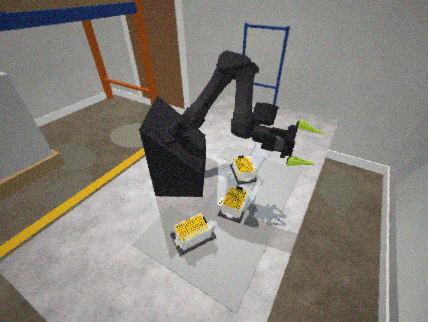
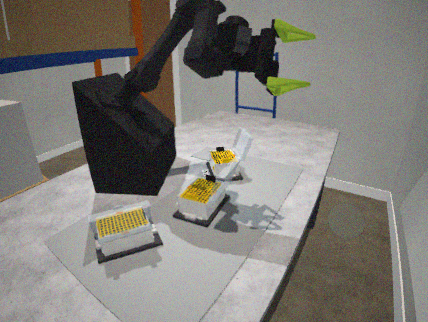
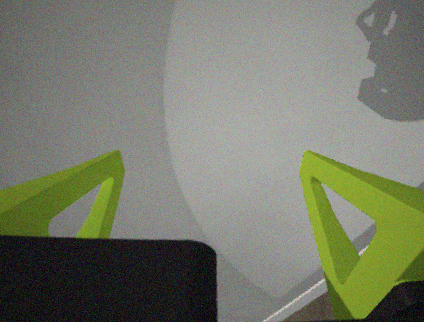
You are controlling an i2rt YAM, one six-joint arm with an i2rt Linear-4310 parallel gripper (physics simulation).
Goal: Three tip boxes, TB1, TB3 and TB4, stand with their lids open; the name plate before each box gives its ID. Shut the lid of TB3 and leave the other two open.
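Pixels of known places: gripper, fingertip midpoint: (image 1: 319, 149) (image 2: 312, 59) (image 3: 212, 160); arm's base at its link origin: (image 1: 172, 133) (image 2: 121, 102).
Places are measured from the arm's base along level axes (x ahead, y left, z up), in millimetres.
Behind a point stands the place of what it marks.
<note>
Three white tip boxes with yellow racks stand on the grey mat: a near box (image 1: 194, 234) @[x 368, y -237, z -130 mm] (image 2: 124, 231) @[x 361, y -209, z -190 mm], a middle box (image 1: 234, 202) @[x 342, y 22, z -216 mm] (image 2: 201, 197) @[x 355, y 18, z -216 mm] and a far box (image 1: 244, 169) @[x 246, y 231, z -220 mm] (image 2: 223, 159) @[x 263, y 211, z -200 mm]. The far box's clear lid (image 2: 242, 144) @[x 263, y 315, z -176 mm] stands up, leaning outward. Clear lid panels also show raised beside the middle box and at the near box, but their exact angles are hard to tell. The IDs on the name plates are too small to read, so I cannot tell which box is TB3. My gripper (image 1: 319, 148) @[x 574, y 109, z 130 mm] (image 2: 312, 60) @[x 574, y 109, z 130 mm] (image 3: 212, 160) @[x 574, y 109, z 130 mm] is open and empty, high above the table, apart from all boxes.
The black arm base (image 1: 175, 160) @[x 98, y -76, z -54 mm] (image 2: 125, 145) @[x 118, y -59, z -106 mm] stands to the left of the middle and far boxes. The grey mat (image 1: 220, 275) @[x 479, y -231, z -273 mm] (image 2: 175, 280) @[x 474, y -176, z -273 mm] lies on the pale table (image 1: 90, 260) @[x 83, y -503, z -276 mm] (image 2: 30, 270) @[x 228, y -419, z -276 mm]. A blue frame (image 1: 266, 26) (image 2: 255, 108) stands behind the table, near the wall.
</note>
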